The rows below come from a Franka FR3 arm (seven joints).
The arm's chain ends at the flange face. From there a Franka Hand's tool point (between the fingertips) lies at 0.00 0.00 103.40 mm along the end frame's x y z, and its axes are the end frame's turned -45 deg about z.
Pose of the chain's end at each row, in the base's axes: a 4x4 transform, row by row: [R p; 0 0 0 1], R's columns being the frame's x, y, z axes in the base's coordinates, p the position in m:
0.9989, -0.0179, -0.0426, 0.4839; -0.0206, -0.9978, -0.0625, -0.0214; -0.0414, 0.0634, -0.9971, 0.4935; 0, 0, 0, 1
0.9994, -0.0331, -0.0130, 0.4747; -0.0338, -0.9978, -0.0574, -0.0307; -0.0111, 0.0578, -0.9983, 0.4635; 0, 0, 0, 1
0.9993, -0.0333, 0.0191, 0.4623; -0.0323, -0.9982, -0.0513, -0.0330; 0.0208, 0.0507, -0.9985, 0.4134; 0, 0, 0, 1
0.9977, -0.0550, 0.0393, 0.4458; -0.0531, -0.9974, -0.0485, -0.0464; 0.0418, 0.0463, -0.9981, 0.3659; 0, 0, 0, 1
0.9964, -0.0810, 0.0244, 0.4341; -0.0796, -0.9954, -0.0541, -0.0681; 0.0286, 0.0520, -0.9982, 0.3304; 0, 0, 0, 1
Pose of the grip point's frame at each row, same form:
0.7190, 0.6937, -0.0426, 0.4795; 0.6910, -0.7201, -0.0625, -0.0279; -0.0741, 0.0156, -0.9971, 0.3904; 0, 0, 0, 1
0.7301, 0.6833, -0.0130, 0.4734; 0.6817, -0.7295, -0.0574, -0.0366; -0.0487, 0.0330, -0.9983, 0.3603; 0, 0, 0, 1
0.7302, 0.6831, 0.0191, 0.4643; 0.6830, -0.7287, -0.0513, -0.0383; -0.0211, 0.0506, -0.9985, 0.3102; 0, 0, 0, 1
0.7444, 0.6666, 0.0393, 0.4499; 0.6677, -0.7428, -0.0485, -0.0514; -0.0032, 0.0623, -0.9981, 0.2627; 0, 0, 0, 1
0.7618, 0.6473, 0.0244, 0.4366; 0.6476, -0.7601, -0.0541, -0.0737; -0.0165, 0.0570, -0.9982, 0.2272; 0, 0, 0, 1

